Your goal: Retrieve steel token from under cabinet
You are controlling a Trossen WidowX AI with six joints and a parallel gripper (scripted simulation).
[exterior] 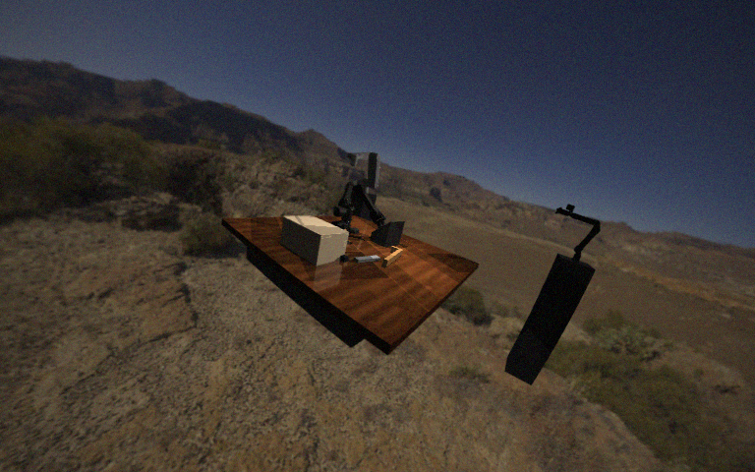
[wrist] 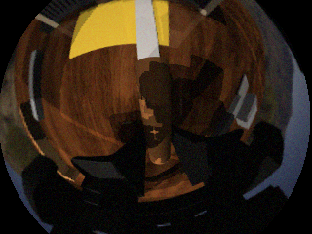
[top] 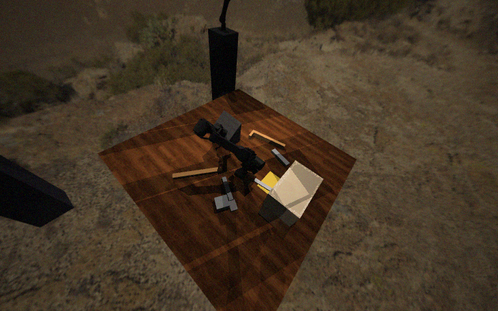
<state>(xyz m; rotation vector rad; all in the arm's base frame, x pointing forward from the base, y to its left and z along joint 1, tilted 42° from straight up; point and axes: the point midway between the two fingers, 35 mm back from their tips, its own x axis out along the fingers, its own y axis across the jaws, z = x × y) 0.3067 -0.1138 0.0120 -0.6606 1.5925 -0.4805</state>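
The grey scraper lies 4 cm ahead of my gripper tip and 18 cm to the right of it. Also, from my gripper tip: steel token (28 cm ahead, 7 cm to the left); wooden stick (22 cm behind, 21 cm to the right); grey block (4 cm ahead, 25 cm to the right, 1 cm above).
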